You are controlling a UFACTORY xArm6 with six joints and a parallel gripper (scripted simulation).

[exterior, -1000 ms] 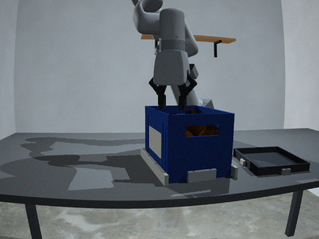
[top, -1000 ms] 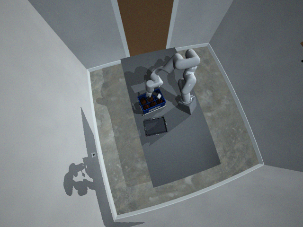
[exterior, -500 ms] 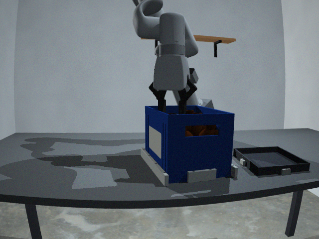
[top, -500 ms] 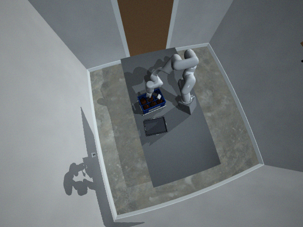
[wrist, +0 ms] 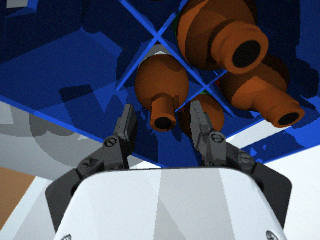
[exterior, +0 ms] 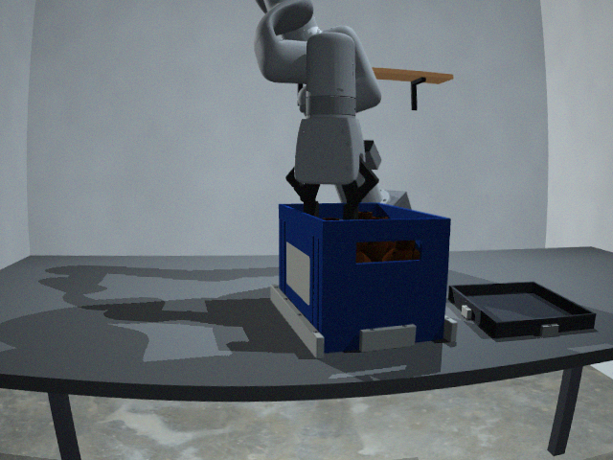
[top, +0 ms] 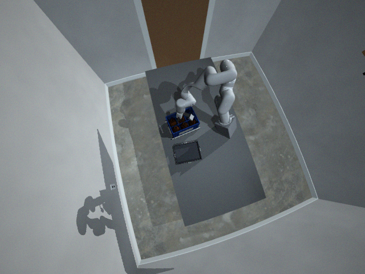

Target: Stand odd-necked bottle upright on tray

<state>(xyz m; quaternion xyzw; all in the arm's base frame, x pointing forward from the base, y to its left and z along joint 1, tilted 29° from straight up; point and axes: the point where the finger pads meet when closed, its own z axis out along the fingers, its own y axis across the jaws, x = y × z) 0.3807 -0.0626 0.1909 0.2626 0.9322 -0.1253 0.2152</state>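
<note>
Now: hand 8 cm above the bottle. The rest, counted from my hand: blue crate (8 cm below, 4 cm to the left, 1 cm behind); dark tray (33 cm to the left, 15 cm below, 1 cm ahead).
</note>
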